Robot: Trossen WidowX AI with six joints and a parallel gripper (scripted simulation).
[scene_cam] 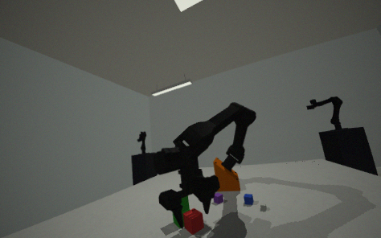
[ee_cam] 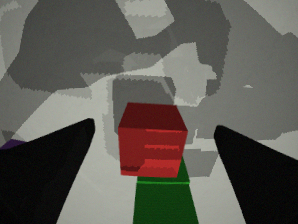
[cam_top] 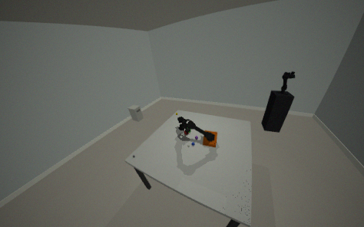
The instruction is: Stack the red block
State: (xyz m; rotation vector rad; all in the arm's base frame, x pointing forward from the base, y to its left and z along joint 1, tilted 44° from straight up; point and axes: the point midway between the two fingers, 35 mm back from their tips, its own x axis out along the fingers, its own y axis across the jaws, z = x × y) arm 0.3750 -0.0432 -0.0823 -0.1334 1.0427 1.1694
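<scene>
Right now my gripper tip is 10 mm to the left of the red block, 10 mm past it and 10 mm above it. Also, from my gripper tip: purple block 170 mm behind, 50 mm to the left, 20 mm below; then blue block 170 mm to the left, 160 mm behind, 20 mm below.
</scene>
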